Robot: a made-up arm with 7 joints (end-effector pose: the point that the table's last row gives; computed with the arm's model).
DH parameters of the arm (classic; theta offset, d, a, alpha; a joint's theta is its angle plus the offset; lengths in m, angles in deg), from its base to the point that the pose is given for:
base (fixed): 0 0 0 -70
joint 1: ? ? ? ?
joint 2: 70 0 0 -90
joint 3: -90 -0.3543 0.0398 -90
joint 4: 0 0 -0.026 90
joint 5: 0 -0.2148 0 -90
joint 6: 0 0 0 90
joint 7: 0 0 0 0
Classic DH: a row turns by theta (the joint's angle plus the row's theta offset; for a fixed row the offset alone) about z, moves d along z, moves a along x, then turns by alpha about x.
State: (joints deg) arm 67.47 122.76 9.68 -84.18 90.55 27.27 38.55
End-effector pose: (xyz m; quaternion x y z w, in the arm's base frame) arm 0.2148 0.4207 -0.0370 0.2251 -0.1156 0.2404 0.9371
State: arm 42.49 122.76 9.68 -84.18 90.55 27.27 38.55
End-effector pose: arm 0.2701 0.3840 0.0640 0.1624 -0.3199 0.2112 0.9092
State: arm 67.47 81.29 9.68 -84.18 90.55 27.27 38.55
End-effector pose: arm -0.0494 0.4489 -0.1433 0.0921 -0.1111 0.5537 0.8201
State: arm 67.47 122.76 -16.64 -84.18 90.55 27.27 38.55
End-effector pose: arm 0.1094 0.4568 -0.0624 0.3222 0.0868 0.2714 0.9028
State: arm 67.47 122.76 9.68 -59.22 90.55 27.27 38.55
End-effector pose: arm 0.2109 0.4857 0.0302 0.3771 -0.2130 0.3174 0.8436
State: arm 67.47 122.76 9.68 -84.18 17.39 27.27 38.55
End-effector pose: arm 0.2148 0.4207 -0.0370 0.4830 -0.0817 -0.3169 0.8121
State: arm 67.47 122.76 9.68 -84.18 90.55 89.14 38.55
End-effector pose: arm 0.2148 0.4207 -0.0370 0.3967 0.3546 0.3338 0.7781
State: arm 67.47 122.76 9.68 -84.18 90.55 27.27 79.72
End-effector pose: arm 0.2148 0.4207 -0.0370 0.1701 -0.1874 0.5546 0.7927
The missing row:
joint 1: 90 0 0 90
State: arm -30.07 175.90 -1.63 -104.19 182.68 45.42 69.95
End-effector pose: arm 0.0721 0.0006 0.4079 -0.3430 -0.3490 0.4456 0.7496
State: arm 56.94 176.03 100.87 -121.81 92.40 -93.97 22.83
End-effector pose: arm 0.2562 -0.1738 0.1707 0.8713 0.3964 0.2738 0.0936
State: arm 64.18 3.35 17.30 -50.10 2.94 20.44 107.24
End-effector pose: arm -0.3779 0.0431 -0.3910 0.3134 0.0196 0.8969 0.3113
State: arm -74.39 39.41 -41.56 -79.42 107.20 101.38 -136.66
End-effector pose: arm 0.4827 -0.0331 0.0480 0.1185 0.2318 0.9547 0.1438
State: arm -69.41 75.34 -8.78 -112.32 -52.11 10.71 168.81
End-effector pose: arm 0.2735 0.1546 0.2260 -0.5090 -0.8076 -0.1816 0.2363
